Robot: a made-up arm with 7 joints.
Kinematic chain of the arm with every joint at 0, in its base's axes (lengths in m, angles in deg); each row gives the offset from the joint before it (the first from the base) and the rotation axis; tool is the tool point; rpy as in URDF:
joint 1: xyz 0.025 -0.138 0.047 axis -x
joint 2: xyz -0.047 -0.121 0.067 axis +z
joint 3: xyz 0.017 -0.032 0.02 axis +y
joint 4: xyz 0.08 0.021 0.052 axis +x
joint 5: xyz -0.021 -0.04 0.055 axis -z
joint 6: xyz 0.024 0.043 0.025 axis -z
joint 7: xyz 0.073 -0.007 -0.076 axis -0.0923 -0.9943 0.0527
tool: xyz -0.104 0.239 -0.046 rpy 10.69 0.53 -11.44
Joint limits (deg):
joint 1: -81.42..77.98
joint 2: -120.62..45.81
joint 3: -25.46..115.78
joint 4: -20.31..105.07
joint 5: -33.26..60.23
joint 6: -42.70..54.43
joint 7: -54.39..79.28
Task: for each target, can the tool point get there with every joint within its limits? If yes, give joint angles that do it. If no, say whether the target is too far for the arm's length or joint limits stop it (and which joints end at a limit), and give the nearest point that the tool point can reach.
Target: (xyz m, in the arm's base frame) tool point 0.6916 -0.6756 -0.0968
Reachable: no: too far | nearest point 0.3237 -0.4712 -0.0421 | short by 0.424 m
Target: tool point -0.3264 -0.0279 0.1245
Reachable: no: joint limits stop it (at a limit: joint 1, joint 2, joint 3, joint 5, joint 7) | nearest point -0.2602 -0.0224 0.1331 | short by 0.067 m
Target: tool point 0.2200 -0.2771 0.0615
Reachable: yes | joints -63.13 -26.66 85.32 19.63 -1.07 -21.99 -41.69
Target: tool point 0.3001 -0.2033 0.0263
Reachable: yes | joints -51.40 -12.75 25.16 44.06 52.17 -1.35 20.22
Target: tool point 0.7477 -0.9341 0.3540
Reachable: no: too far | nearest point 0.2719 -0.5256 0.1965 | short by 0.647 m
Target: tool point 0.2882 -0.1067 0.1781
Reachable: yes | joints 26.79 13.56 53.85 75.10 28.07 -10.38 -33.10
